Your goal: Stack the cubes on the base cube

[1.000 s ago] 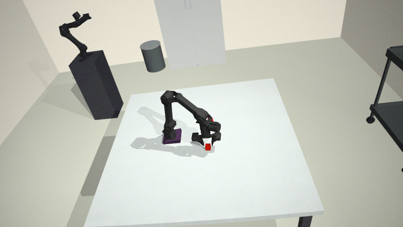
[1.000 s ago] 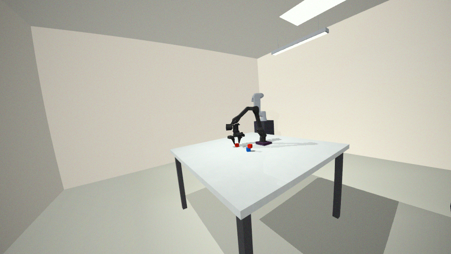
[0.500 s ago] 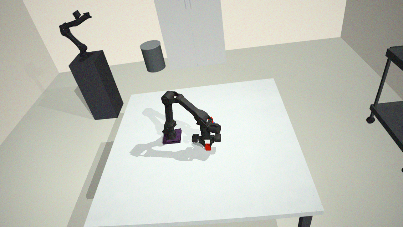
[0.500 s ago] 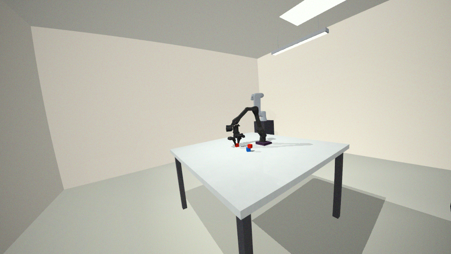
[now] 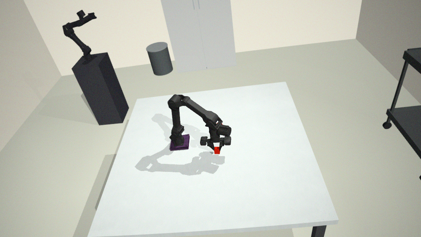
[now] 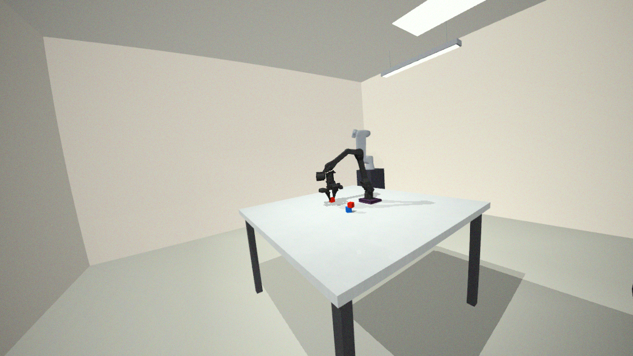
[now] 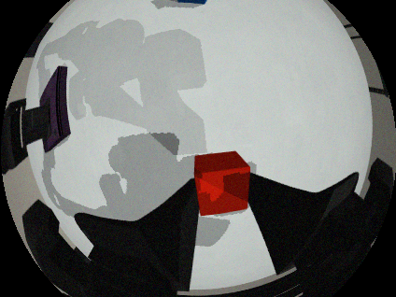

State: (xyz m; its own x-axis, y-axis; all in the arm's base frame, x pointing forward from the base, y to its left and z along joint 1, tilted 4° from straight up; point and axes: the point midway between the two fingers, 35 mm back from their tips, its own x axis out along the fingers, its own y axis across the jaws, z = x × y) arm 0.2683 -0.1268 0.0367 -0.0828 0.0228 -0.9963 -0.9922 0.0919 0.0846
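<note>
Right now my gripper tip is 20 mm short of the red cube, 230 mm to the right of it and 10 mm below it. The rest, counted from my gripper tip: blue cube 20 mm ahead, 220 mm to the left, 30 mm below.
</note>
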